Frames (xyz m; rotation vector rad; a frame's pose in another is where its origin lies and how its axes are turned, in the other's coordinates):
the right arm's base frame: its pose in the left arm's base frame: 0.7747 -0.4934 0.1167 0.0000 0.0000 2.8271
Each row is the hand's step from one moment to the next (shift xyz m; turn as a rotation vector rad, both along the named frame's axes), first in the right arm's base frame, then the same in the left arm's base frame.
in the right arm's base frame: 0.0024 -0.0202 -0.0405 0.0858 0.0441 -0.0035
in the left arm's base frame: 0.0040 0.0200 -0.0405 -0.0952 -0.0154 -0.0035
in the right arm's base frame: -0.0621 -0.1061 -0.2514 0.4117 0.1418 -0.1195
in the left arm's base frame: 0.0919 0.0817 -0.2514 -0.4354 -0.0075 -0.1195
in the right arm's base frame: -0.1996 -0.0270 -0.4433 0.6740 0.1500 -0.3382
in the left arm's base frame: 0.1982 -0.0361 -0.4433 -0.6873 0.0658 -0.3382
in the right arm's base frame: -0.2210 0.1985 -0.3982 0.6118 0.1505 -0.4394
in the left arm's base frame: 0.1488 -0.2571 -0.3982 -0.6283 0.0461 -0.4394
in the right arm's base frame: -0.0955 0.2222 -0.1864 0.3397 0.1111 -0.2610
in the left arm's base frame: 0.0221 -0.2408 -0.1864 -0.3574 -0.0006 -0.2610
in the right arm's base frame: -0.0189 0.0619 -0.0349 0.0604 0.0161 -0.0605
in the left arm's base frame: -0.0012 -0.0647 -0.0349 -0.0624 0.0034 -0.0605
